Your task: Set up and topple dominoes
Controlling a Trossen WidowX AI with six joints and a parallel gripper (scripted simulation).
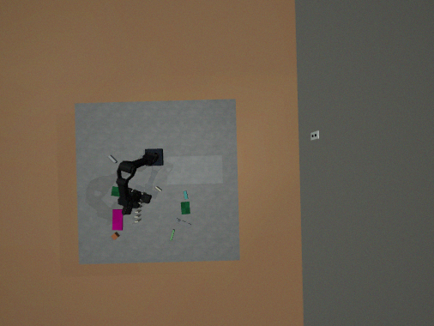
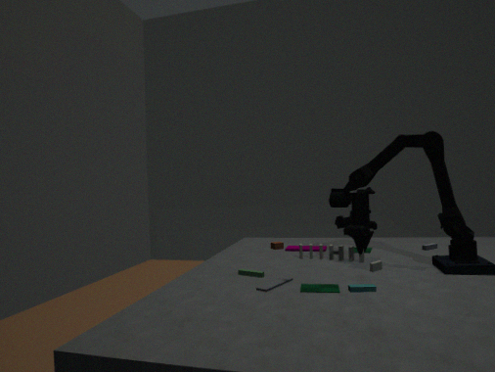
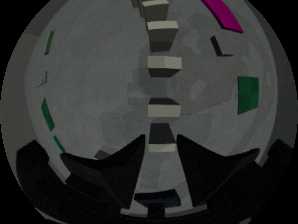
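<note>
Now: gripper tip 31 cm to the right of the thin grey bar, 24 cm short of it and 3 cm above it. Also, from my gripper tip: green bar (34 cm ahead, 22 cm to the left, 2 cm below).
</note>
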